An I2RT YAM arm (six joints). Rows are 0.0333 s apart.
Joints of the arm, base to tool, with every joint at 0 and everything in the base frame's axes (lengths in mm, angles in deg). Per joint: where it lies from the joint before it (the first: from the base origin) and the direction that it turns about. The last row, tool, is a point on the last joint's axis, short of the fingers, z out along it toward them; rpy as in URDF.
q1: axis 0 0 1 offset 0 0 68
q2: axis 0 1 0 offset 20 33.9 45.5
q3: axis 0 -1 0 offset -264 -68.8 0
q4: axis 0 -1 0 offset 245 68.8 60
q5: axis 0 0 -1 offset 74 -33.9 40.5
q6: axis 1 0 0 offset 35.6 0 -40.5
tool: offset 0 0 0 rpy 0 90 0
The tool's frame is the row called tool.
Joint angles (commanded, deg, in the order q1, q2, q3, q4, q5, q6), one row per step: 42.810 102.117 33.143 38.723 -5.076 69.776; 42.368 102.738 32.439 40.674 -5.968 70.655; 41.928 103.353 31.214 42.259 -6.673 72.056; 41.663 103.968 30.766 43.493 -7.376 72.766; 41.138 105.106 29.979 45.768 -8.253 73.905; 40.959 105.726 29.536 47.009 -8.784 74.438; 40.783 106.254 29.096 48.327 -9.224 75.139; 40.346 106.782 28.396 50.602 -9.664 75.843; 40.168 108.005 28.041 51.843 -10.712 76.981; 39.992 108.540 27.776 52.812 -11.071 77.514; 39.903 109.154 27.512 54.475 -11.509 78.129; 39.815 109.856 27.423 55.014 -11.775 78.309; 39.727 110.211 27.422 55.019 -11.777 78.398; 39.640 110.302 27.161 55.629 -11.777 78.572
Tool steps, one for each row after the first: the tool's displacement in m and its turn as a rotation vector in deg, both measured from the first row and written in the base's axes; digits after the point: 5 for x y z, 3 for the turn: 0.00019 -0.00236 -0.00283 1.252 0.416 -0.106; -0.00171 -0.00670 -0.00822 2.134 1.760 -0.636; -0.00188 -0.00818 -0.01100 2.903 2.342 -0.640; -0.00188 -0.01119 -0.01588 4.095 3.130 -0.954; -0.00240 -0.01247 -0.01853 4.699 3.533 -0.925; -0.00284 -0.01373 -0.02053 5.476 3.889 -1.043; -0.00271 -0.01630 -0.02182 6.719 3.708 -1.371; -0.00353 -0.01737 -0.02690 7.477 5.097 -1.204; -0.00366 -0.01840 -0.02877 8.005 5.450 -1.309; -0.00372 -0.01870 -0.02982 8.996 5.427 -1.239; -0.00385 -0.01920 -0.03260 9.018 5.832 -1.202; -0.00373 -0.01969 -0.03432 8.845 6.153 -1.363; -0.00407 -0.02056 -0.03458 9.113 6.069 -1.509
